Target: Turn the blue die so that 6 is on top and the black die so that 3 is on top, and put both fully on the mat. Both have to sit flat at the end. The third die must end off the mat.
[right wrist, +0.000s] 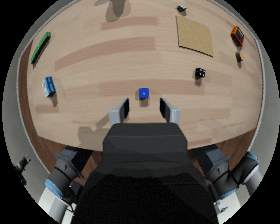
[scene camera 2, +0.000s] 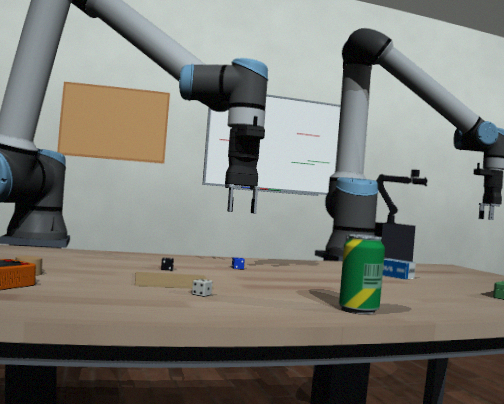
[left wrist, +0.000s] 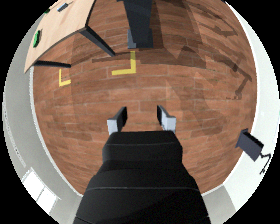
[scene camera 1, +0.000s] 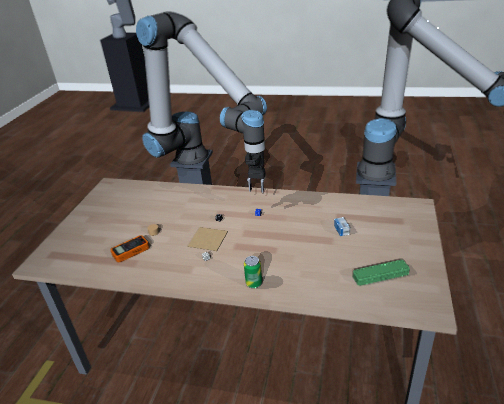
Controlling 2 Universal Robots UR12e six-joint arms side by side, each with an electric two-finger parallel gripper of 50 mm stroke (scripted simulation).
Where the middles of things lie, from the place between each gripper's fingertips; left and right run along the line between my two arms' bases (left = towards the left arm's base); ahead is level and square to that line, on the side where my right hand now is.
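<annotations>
Tan mat (scene camera 2: 147, 279): my right hand (scene camera 2: 241, 212) 15 cm above it, 17 cm to the left of it, 23 cm short of it.
</annotations>
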